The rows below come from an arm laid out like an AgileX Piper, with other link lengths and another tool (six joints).
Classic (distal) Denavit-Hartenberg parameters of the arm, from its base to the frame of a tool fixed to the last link. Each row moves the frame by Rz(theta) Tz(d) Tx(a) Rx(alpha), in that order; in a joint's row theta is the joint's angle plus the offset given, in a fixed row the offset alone. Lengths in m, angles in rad.
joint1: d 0.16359; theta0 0; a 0; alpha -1.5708
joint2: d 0; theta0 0.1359; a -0.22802; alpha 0
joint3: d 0; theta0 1.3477; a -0.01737; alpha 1.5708
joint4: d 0.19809; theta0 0; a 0; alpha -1.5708
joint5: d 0; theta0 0; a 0; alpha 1.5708
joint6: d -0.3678; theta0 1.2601; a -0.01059; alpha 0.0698
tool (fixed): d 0.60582; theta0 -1.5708; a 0; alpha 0
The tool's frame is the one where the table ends.
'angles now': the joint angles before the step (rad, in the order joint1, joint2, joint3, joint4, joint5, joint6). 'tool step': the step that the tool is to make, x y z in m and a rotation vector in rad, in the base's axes. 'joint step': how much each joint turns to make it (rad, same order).
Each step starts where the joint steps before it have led.
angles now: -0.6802, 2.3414, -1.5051, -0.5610, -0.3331, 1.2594
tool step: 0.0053, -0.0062, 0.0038, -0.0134, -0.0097, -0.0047
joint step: 0.0000, 0.0174, -0.0435, 0.0001, 0.0120, -0.0002
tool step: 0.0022, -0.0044, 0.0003, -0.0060, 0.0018, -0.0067
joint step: 0.0001, 0.0140, -0.0306, 0.0002, 0.0168, -0.0001
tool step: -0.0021, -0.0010, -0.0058, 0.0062, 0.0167, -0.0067
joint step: -0.0001, 0.0104, -0.0077, -0.0006, 0.0167, 0.0006
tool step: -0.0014, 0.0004, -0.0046, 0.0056, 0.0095, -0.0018
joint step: 0.0000, 0.0073, -0.0003, -0.0002, 0.0046, 0.0001
